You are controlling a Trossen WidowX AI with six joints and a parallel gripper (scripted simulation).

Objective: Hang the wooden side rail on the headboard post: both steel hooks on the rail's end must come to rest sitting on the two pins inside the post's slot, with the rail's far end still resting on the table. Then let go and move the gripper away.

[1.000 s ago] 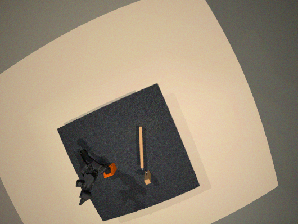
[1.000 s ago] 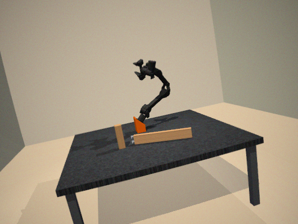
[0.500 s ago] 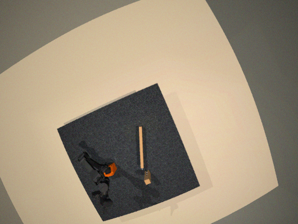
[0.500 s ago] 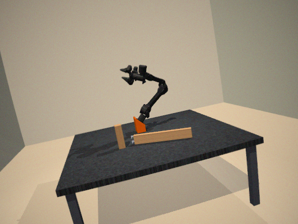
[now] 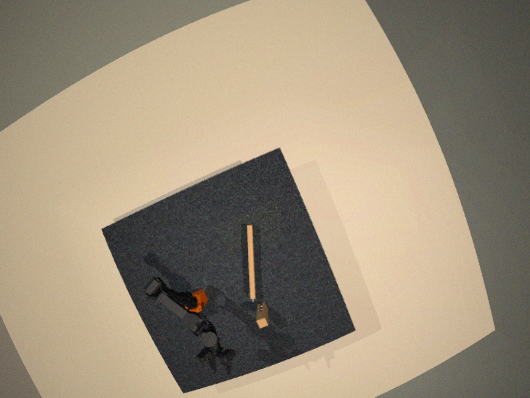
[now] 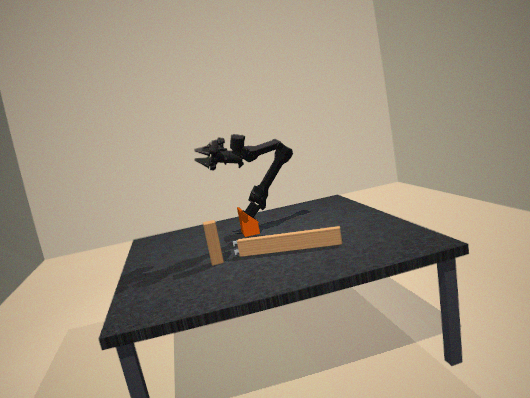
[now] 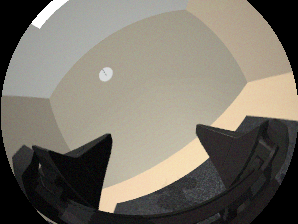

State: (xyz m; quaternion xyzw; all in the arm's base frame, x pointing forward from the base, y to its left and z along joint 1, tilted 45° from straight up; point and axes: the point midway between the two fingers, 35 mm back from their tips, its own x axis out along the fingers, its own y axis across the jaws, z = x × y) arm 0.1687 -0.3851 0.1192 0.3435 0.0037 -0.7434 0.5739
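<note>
Right now the headboard post is 180 mm ahead of my gripper tip, 10 mm to the right of it and 380 mm below it.
</note>
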